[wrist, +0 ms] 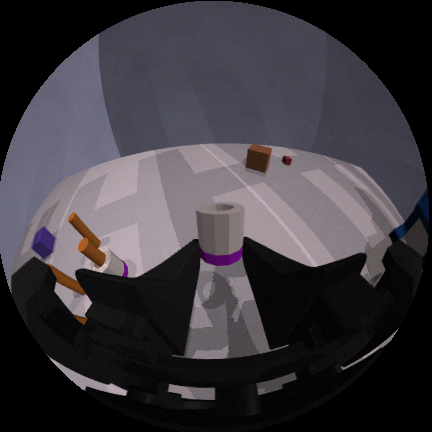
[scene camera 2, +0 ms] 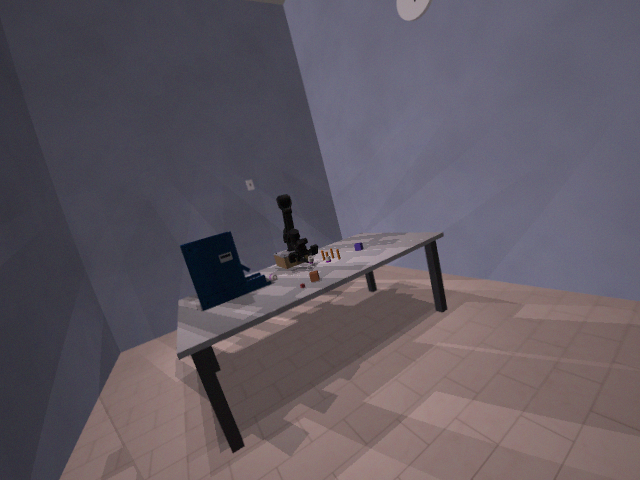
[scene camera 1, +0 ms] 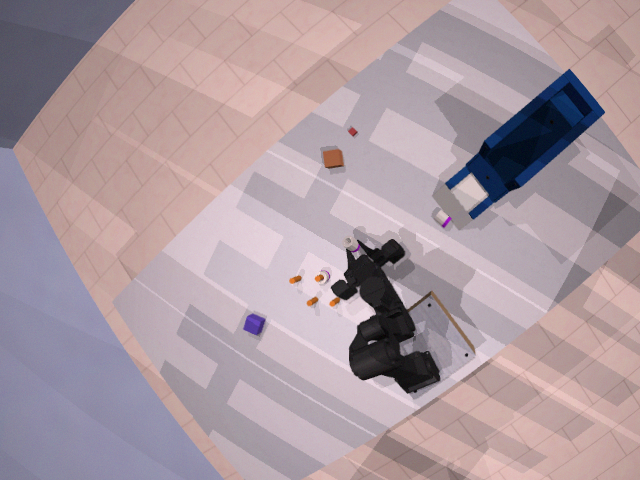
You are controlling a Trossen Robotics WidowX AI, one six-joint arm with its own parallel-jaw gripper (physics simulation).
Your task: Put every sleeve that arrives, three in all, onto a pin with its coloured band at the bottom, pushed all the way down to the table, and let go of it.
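A white sleeve [scene camera 1: 349,241] [scene camera 2: 310,259] [wrist: 220,230] with a purple band at its lower end stands upright between the fingers. My gripper [scene camera 1: 353,248] [wrist: 220,243] is shut on it and holds it above the table, to the right of the pins in the wrist view. A second sleeve [scene camera 1: 324,279] [wrist: 115,262] is around one orange pin [scene camera 1: 318,277] [wrist: 92,251], its purple band at the table end. Three bare orange pins [scene camera 1: 295,279] [scene camera 1: 312,301] [scene camera 1: 334,301] stand beside it. A third sleeve [scene camera 1: 440,215] [scene camera 2: 272,277] appears to lie on its side at the blue chute's mouth.
The blue chute [scene camera 1: 491,180] [scene camera 2: 211,268] stands beyond the third sleeve. An orange-brown block [scene camera 1: 333,158] [scene camera 2: 314,276] [wrist: 258,158] and a small red cube [scene camera 1: 352,131] [wrist: 287,160] lie beyond the gripper. A purple block [scene camera 1: 253,324] [scene camera 2: 358,246] [wrist: 43,243] lies past the pins. A wood-edged box [scene camera 1: 454,323] is beside the arm.
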